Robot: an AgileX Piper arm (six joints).
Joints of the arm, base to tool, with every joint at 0 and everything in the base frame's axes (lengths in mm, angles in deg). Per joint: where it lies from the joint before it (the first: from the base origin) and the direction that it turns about. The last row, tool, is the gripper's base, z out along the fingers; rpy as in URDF.
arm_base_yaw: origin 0 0 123 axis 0 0 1
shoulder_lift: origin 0 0 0 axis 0 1 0
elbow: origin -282.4 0 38.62 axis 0 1 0
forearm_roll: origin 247.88 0 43.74 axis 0.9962 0 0.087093
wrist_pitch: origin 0 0 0 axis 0 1 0
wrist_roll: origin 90.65 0 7.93 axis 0.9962 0 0.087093
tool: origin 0 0 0 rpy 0 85.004 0
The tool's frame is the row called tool.
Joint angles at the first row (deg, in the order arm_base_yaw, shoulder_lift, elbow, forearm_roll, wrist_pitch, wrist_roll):
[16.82, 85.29, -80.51, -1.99, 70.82, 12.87]
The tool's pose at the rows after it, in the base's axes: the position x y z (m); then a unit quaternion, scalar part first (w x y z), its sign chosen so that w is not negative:
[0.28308, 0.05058, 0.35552, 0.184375, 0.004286, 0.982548, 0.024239]
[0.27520, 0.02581, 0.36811, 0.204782, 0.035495, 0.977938, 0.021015]
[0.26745, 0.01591, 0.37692, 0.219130, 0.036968, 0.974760, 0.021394]
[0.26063, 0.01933, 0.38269, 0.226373, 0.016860, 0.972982, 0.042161]
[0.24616, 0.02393, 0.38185, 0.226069, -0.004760, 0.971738, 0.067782]
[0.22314, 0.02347, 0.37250, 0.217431, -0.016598, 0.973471, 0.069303]
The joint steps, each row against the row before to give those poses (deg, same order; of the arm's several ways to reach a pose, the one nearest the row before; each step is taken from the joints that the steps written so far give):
[-6.31, -2.13, 0.00, 0.73, 0.13, -1.67]
[-4.91, -2.59, 0.00, 0.49, 0.24, -1.35]
[-2.20, -1.88, 0.00, 0.77, 0.19, -2.10]
[-0.14, -1.39, 0.11, 2.97, 0.25, -2.78]
[0.00, -2.86, 2.81, 3.61, 0.00, -2.87]
[0.00, -4.59, 5.69, 0.56, -0.01, -1.51]

